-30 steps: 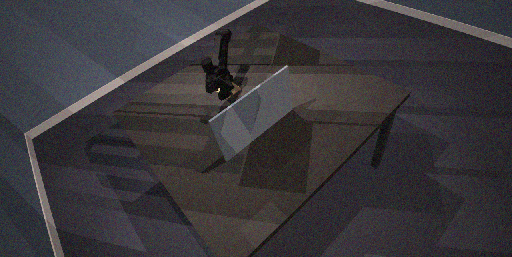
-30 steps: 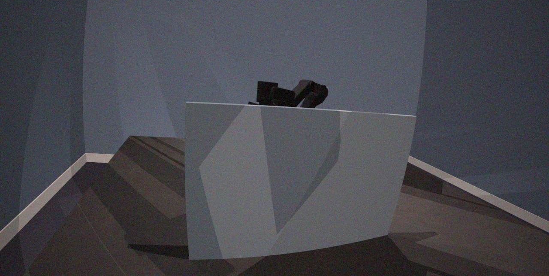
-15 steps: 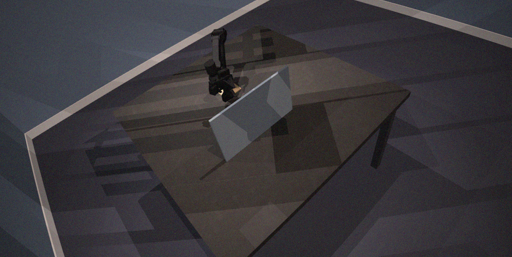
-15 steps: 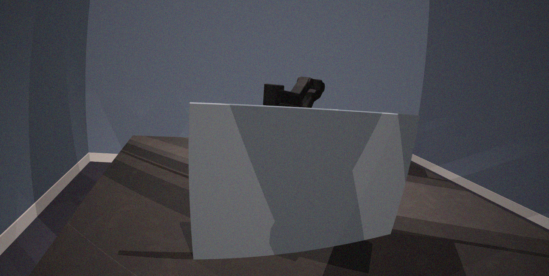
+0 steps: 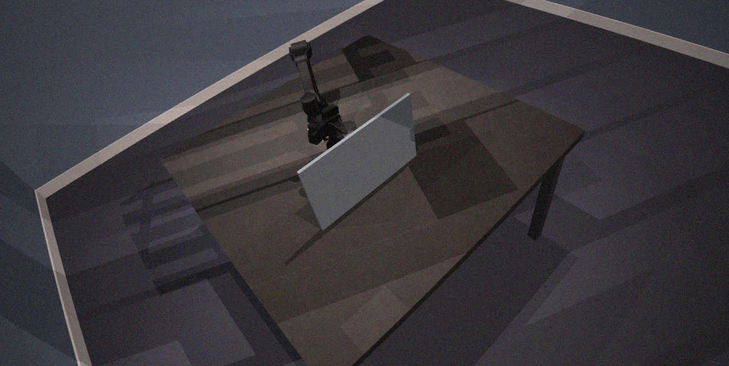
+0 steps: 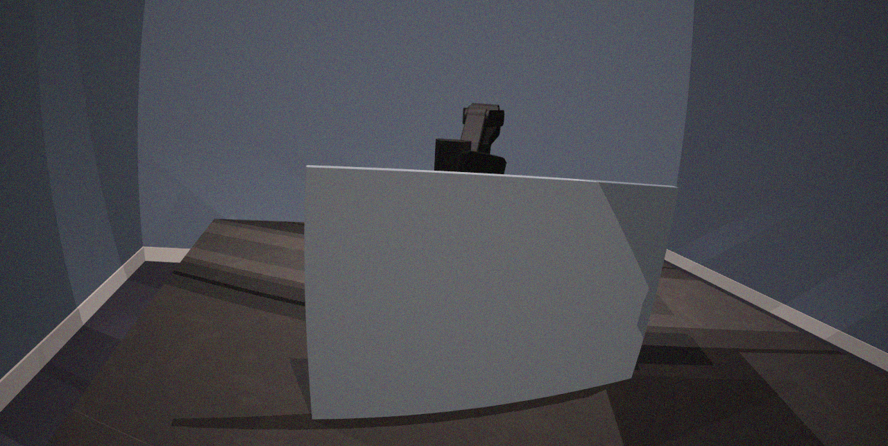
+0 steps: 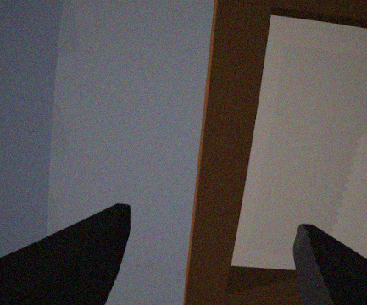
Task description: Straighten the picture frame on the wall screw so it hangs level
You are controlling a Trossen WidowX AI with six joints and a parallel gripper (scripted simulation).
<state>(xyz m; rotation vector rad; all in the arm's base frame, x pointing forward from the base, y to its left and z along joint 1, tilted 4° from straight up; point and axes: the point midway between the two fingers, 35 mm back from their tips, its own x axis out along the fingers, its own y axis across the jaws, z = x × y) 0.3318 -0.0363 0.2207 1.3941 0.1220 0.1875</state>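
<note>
My gripper tip is now 6 cm short of the wooden picture frame and 5 cm above it. Also, from my gripper tip: grey wall panel 7 cm ahead, 2 cm to the left, 6 cm below.
</note>
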